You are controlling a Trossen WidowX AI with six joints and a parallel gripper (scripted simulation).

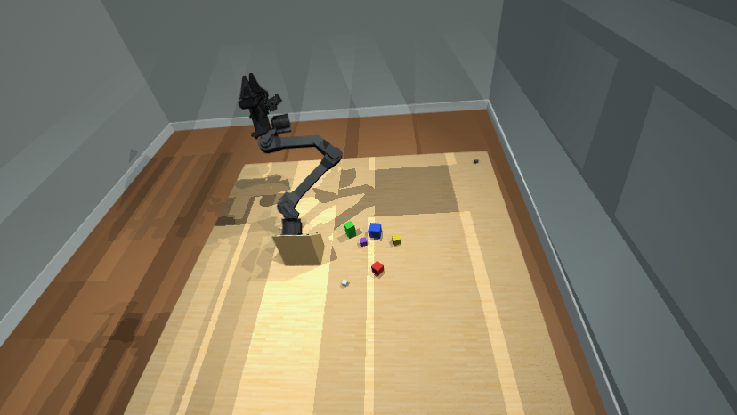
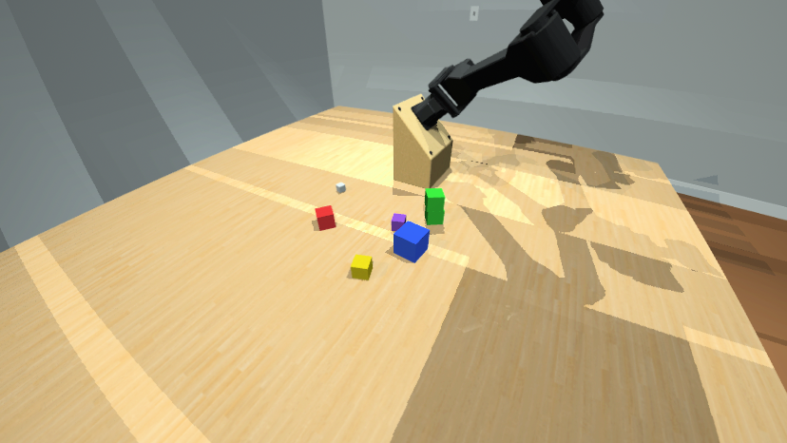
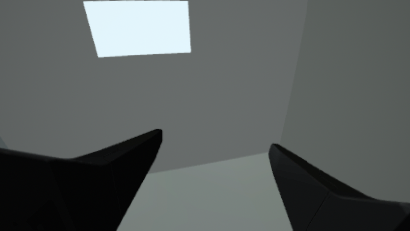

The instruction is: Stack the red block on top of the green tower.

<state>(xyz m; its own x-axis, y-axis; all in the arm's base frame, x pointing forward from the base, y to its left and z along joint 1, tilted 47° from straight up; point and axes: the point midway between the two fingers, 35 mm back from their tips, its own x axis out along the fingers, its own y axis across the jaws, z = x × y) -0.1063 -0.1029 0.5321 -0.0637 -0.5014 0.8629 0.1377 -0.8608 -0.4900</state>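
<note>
Right now my gripper tip is 420 mm short of the red block, 390 mm to the left of it and 600 mm above it. Round my gripper tip: blue block (400 mm ahead, 210 mm to the right, 600 mm below); small purple block (360 mm ahead, 260 mm to the right, 600 mm below); tiny white cube (300 mm ahead, 450 mm to the right, 610 mm below).
</note>
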